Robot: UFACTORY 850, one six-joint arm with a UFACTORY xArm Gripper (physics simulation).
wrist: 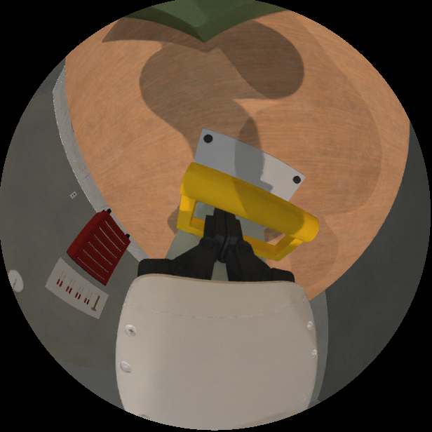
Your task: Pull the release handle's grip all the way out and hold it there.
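The release handle has a thick yellow grip bar [248, 201] with two yellow side arms, in the middle of the wrist view. It lies slanted, its right end lower in the picture. A grey metal plate [222, 152] with two dark bolts shows beyond the bar. My gripper [220, 215] is shut, with nothing between its fingers. Its fingertips are at the near side of the bar, over the opening between the bar and the rear yellow strip. Whether the tips touch the bar, and how deep they reach, I cannot tell. The fingers hide part of the rear strip.
A wooden table top [320, 120] spreads around the handle. A green block-like object [205, 17] stands at the far edge of the view, its corner pointing at the handle. A red slotted object [99, 247] and a white card with tool pictures [75, 289] are at the left, beyond the table's edge.
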